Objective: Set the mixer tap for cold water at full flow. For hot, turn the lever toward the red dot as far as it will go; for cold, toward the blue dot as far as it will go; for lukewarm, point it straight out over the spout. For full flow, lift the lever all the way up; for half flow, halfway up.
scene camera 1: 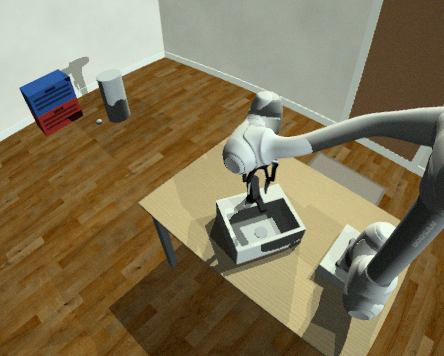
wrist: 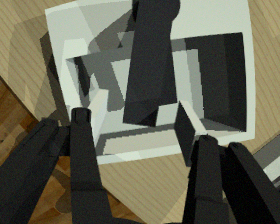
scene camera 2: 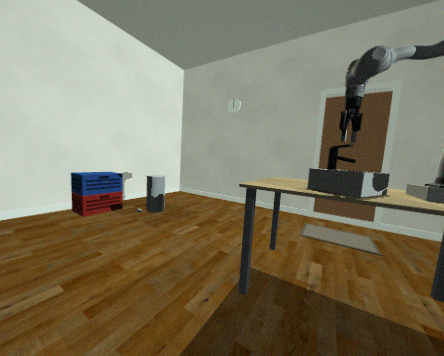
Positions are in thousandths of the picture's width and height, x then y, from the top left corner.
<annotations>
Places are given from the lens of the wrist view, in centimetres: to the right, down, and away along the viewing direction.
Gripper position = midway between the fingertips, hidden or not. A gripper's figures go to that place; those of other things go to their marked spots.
my gripper (wrist: 509, 489): 0, 0, 21
white sink basin (wrist: 391, 172): -5, -11, 34
</annotations>
